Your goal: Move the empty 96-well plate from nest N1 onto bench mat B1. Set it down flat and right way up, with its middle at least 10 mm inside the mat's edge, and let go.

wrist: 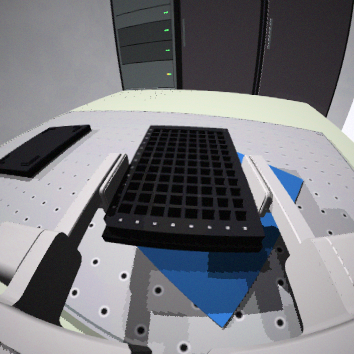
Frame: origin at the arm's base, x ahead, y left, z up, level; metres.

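Seen in the pictures: hand at its tool point: (184, 181).
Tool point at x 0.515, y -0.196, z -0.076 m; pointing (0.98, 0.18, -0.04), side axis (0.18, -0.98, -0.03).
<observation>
A point is followed by its place in that frame.
A black 96-well plate (175, 175) @[y -0.188, x 0.521, z -0.078 m] is held right way up between the two fingers of my gripper (186, 187) @[y -0.196, x 0.515, z -0.076 m], which is shut on its long sides. The plate looks roughly level and hangs above the bench. The blue bench mat (222, 300) @[y -0.229, x 0.463, z -0.120 m] lies beneath it, turned at an angle, with a corner toward the camera and another part showing to the right behind the right finger. Shadows of the plate and gripper fall on the mat and the board. The plate hides the middle of the mat. Nest N1 cannot be made out for certain.
A flat black rectangular piece (47, 147) @[y 0.050, x 0.596, z -0.110 m] lies at the left on the grey perforated board (95, 280) @[y -0.148, x 0.455, z -0.122 m]. The pale green bench top (200, 102) @[y -0.158, x 0.968, z -0.135 m] shows behind the board. A rack with small green lights (147, 45) and dark cabinets (220, 45) stand at the back.
</observation>
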